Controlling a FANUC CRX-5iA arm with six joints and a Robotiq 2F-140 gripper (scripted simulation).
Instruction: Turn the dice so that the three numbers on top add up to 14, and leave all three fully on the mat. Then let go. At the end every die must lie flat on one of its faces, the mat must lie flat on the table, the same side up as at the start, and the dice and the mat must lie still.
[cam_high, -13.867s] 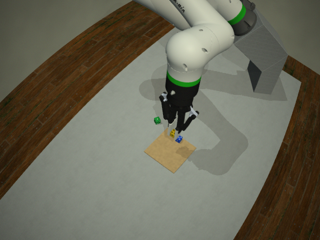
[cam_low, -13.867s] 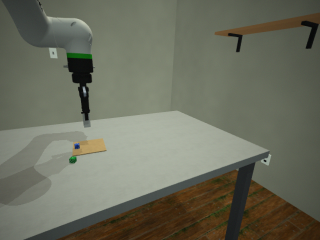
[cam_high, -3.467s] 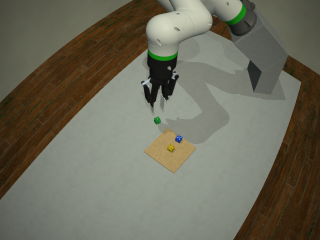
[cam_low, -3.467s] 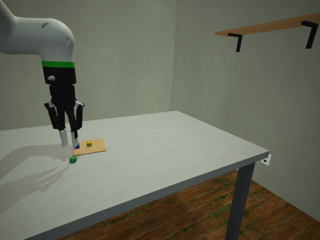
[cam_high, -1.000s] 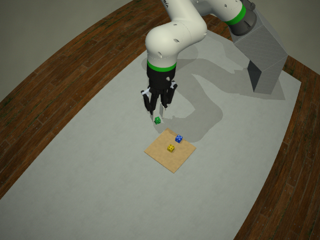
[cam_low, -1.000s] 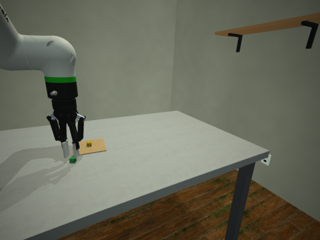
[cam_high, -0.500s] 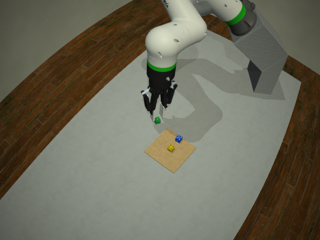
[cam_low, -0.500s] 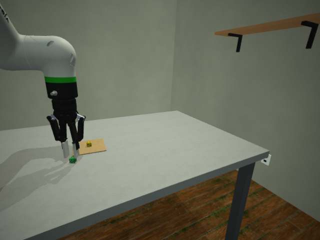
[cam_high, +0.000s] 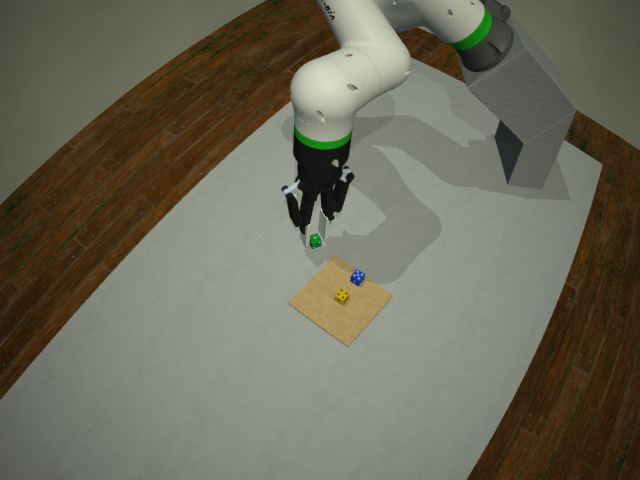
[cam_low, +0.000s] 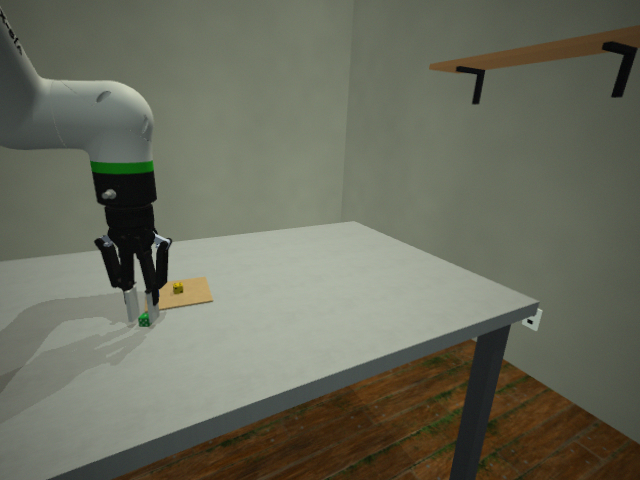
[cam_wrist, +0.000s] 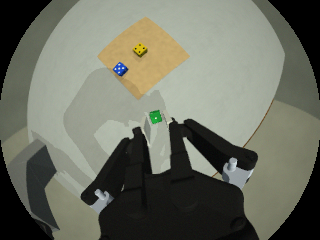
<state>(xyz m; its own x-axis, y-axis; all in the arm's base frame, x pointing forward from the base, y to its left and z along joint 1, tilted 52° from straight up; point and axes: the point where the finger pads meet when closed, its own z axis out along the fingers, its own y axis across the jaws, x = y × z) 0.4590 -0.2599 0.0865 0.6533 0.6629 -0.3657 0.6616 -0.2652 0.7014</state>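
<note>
Now: the green die 40 mm below my hand. The rest, counted from my hand: yellow die (100 mm ahead, 90 mm to the left, 30 mm below); then tan mat (100 mm ahead, 90 mm to the left, 50 mm below); then blue die (60 mm ahead, 110 mm to the left, 30 mm below).
</note>
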